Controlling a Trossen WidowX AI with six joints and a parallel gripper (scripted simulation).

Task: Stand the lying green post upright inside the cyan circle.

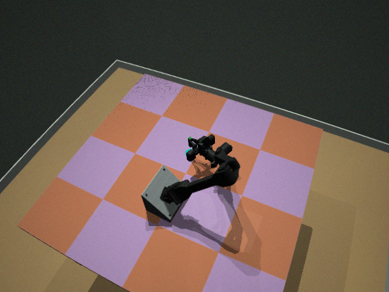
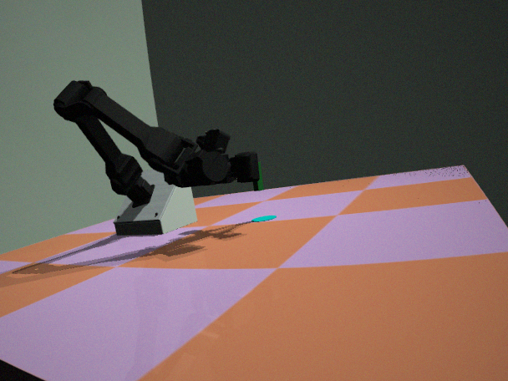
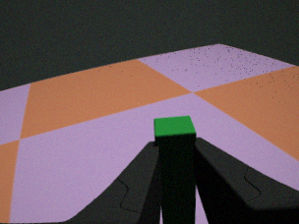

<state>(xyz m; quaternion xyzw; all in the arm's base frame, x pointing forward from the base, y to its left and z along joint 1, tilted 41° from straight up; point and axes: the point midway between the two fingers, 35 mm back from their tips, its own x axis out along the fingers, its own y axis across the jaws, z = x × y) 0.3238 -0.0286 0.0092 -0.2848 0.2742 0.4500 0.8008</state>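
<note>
Now: the cyan circle 120 mm below my gripper tip. From my gripper tip the other things lie so: green post: 20 mm below.
</note>
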